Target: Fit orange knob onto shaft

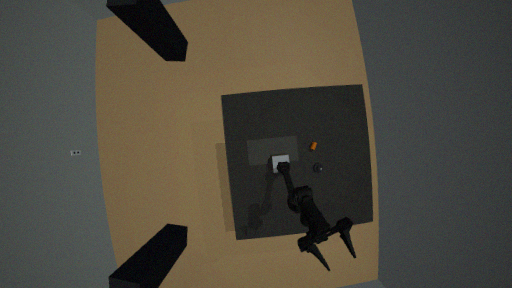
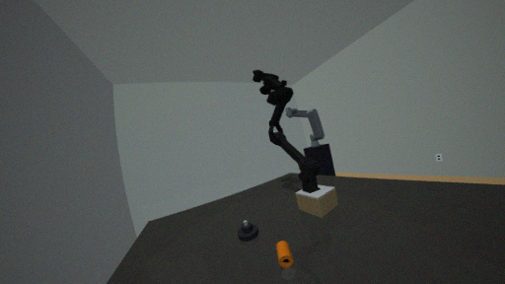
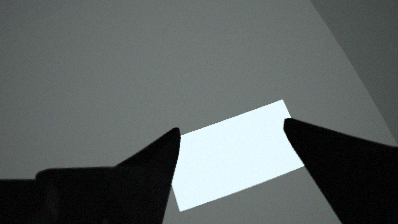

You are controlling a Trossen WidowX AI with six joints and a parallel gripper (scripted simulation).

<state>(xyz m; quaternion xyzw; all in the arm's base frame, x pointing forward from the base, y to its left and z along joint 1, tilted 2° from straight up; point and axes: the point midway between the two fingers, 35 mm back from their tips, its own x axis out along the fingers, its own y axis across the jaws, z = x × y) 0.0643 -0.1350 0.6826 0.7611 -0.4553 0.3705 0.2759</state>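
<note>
The orange knob lies 78 cm below my gripper tip, 34 cm to the left of it and 21 cm ahead of it. From my gripper tip the other things lie so: dark round pedestal (77 cm below, 28 cm ahead, 16 cm to the left).
</note>
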